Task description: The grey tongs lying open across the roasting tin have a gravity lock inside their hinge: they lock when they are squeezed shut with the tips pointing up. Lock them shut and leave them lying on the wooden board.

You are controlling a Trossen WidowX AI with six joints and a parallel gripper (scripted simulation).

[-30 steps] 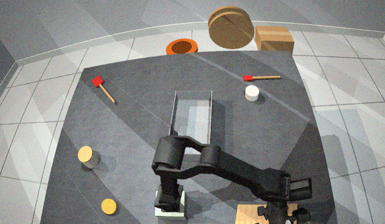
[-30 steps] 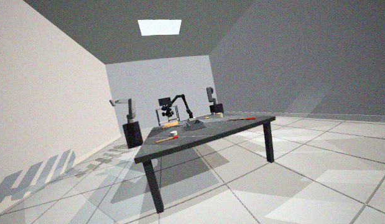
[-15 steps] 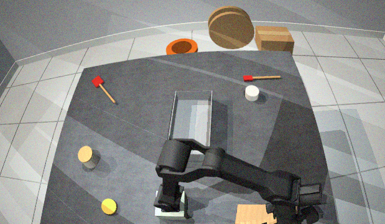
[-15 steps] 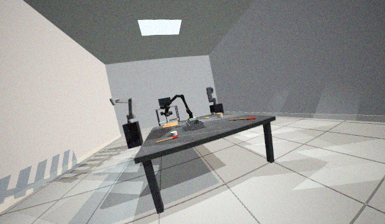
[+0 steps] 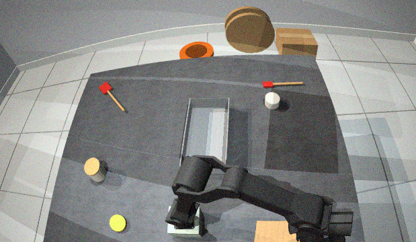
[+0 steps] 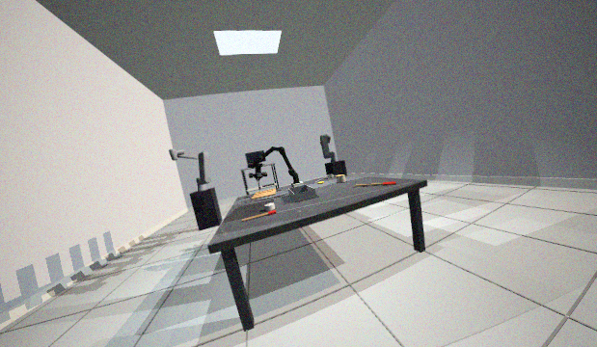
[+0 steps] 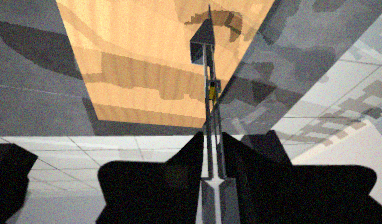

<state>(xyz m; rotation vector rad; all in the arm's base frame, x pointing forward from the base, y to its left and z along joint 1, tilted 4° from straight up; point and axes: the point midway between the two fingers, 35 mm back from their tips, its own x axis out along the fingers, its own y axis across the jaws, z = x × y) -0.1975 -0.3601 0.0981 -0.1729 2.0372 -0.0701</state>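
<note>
The yellow slider lies 3 cm ahead of my gripper tip and 2 cm below it. Round my gripper tip: wooden board 5 cm to the left, 14 cm below; then yellow disc 20 cm ahead, 63 cm to the left, 14 cm below; then roasting tin 56 cm ahead, 28 cm to the left, 12 cm below.
</note>
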